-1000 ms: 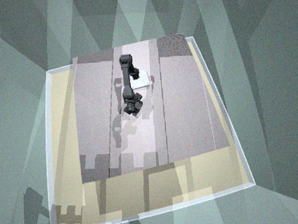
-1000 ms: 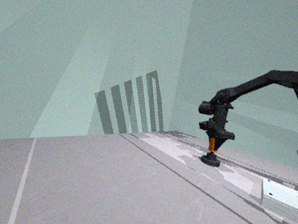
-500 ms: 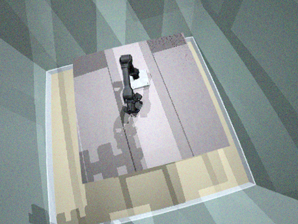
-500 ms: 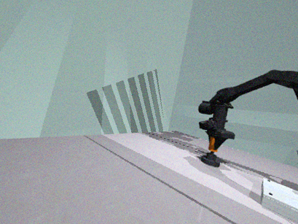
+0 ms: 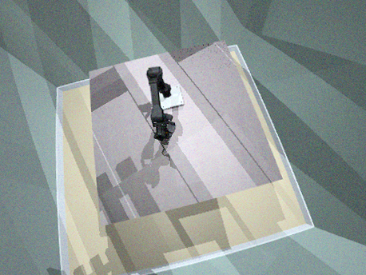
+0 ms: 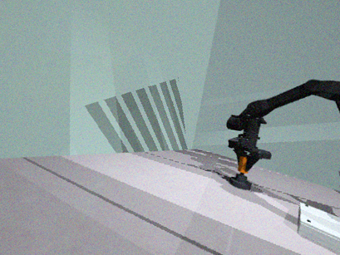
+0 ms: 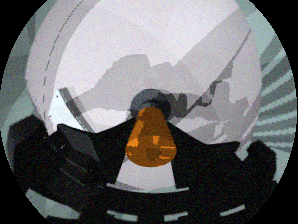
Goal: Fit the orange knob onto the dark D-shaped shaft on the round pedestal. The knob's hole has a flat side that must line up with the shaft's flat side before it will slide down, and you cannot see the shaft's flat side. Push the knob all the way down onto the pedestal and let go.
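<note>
Right now the orange knob is 20 mm above my gripper tip. The rest, counted from my gripper tip: dark round pedestal (40 mm below).
</note>
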